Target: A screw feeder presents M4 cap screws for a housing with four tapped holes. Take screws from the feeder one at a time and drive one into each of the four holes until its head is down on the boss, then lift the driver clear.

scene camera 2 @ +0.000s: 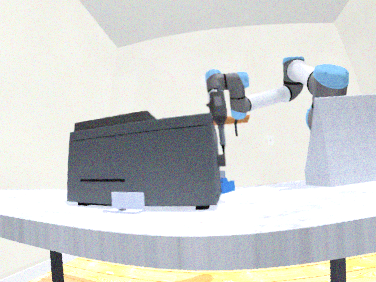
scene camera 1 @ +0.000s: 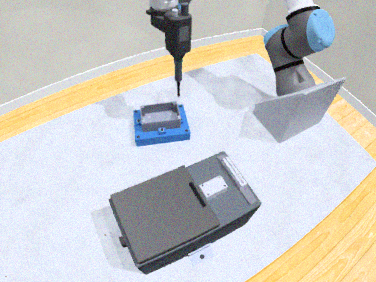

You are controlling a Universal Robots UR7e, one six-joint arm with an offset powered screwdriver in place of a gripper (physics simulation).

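Observation:
My screwdriver (scene camera 1: 178, 95) points straight down, its tip a little above the back right corner of the grey housing (scene camera 1: 161, 122). A gap shows between them. Whether a screw sits on the tip is too small to tell. In scene camera 2 the driver (scene camera 2: 223, 148) hangs beyond the feeder's right end, and its tip merges with a dark knob there. The housing is an open box on a blue fixture (scene camera 1: 162, 136) (scene camera 2: 227, 186); its corner holes are too blurred to tell filled from empty. The dark screw feeder (scene camera 1: 165, 215) (scene camera 2: 145, 165) stands in front, with a light slotted strip (scene camera 1: 234, 170) on top.
A light grey angled panel (scene camera 1: 300, 110) (scene camera 2: 342, 140) stands right of the fixture, in front of the arm's base. A white plate with small holes (scene camera 1: 213, 186) lies on the feeder's top. A small bracket (scene camera 1: 201, 252) (scene camera 2: 128, 200) is at the feeder's front side.

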